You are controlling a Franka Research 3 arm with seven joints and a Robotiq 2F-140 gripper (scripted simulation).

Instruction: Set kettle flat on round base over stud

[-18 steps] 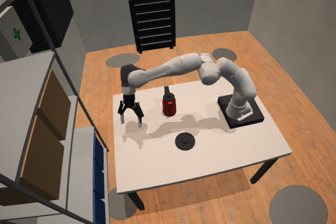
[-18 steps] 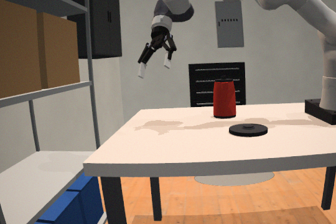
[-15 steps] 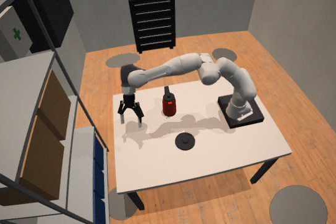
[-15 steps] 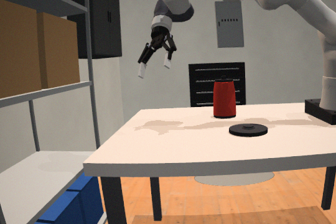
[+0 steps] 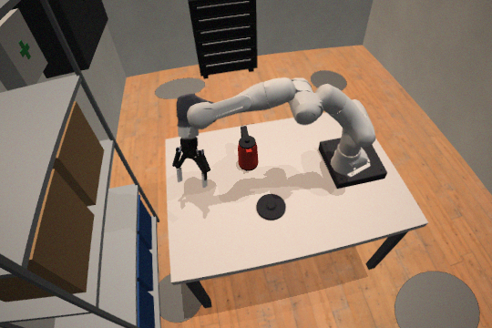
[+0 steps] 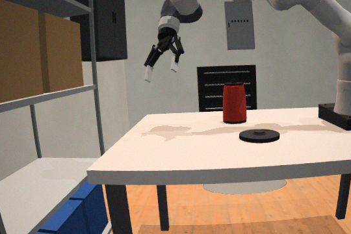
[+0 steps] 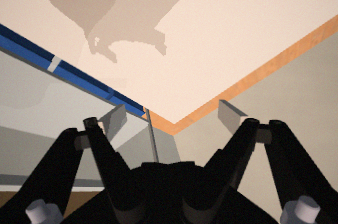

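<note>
My gripper is now 32 cm past the red kettle, 25 cm to the left of it and 15 cm above it. From my hand the other things lie so: black round base: 35 cm behind, 23 cm below, 10 cm to the left.
</note>
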